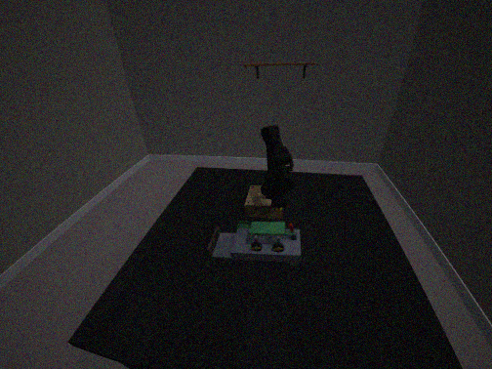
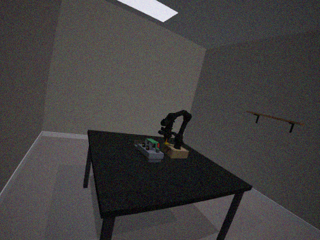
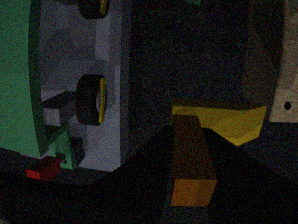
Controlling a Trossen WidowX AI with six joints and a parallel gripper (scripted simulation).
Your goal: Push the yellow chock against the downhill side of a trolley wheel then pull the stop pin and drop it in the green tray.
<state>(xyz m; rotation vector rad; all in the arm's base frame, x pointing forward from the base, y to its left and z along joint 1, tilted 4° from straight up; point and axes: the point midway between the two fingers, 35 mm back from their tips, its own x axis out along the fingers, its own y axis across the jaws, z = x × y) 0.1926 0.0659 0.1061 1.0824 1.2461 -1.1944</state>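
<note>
The red-headed stop pin lies 100 mm ahead of my gripper tip, 80 mm to the left of it and 40 mm below it. Round my gripper tip: yellow chock 20 mm behind, 10 mm below; then trolley 130 mm ahead, 20 mm to the right, 60 mm below.
</note>
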